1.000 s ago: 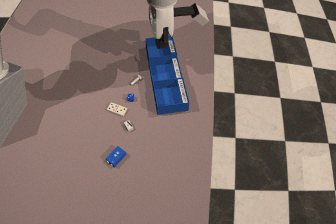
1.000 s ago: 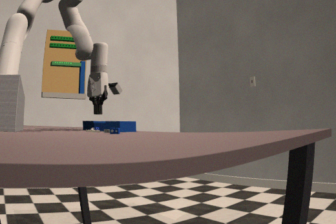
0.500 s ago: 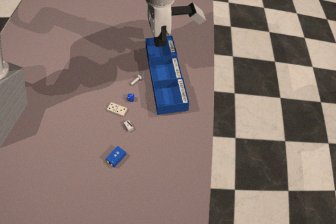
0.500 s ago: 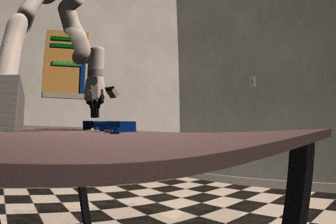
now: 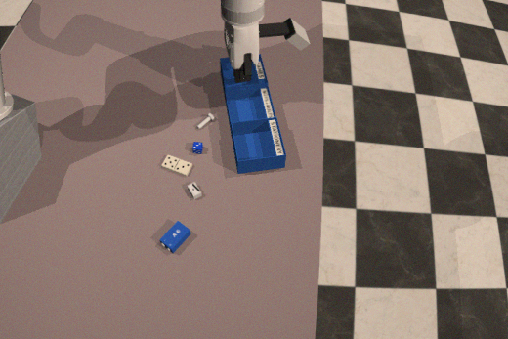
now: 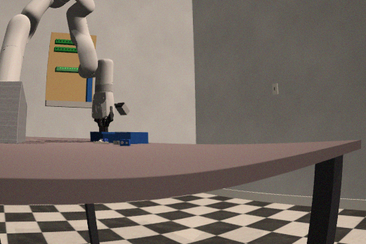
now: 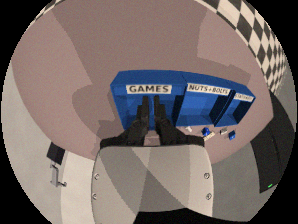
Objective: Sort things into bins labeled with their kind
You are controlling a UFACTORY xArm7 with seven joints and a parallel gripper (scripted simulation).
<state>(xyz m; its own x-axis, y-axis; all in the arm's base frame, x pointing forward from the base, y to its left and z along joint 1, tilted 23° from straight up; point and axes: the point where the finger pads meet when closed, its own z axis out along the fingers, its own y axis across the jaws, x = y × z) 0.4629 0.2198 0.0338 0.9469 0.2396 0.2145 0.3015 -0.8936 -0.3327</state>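
My hand is 60 mm past the white sharpener, 250 mm to the left of it and 30 mm above it. From my hand the other things lie so: blue three-part bin 20 mm ahead, 80 mm to the right, 20 mm below; then blue die 60 mm behind, 170 mm to the right, 30 mm below; then bolt 60 mm behind, 100 mm to the right, 30 mm below.
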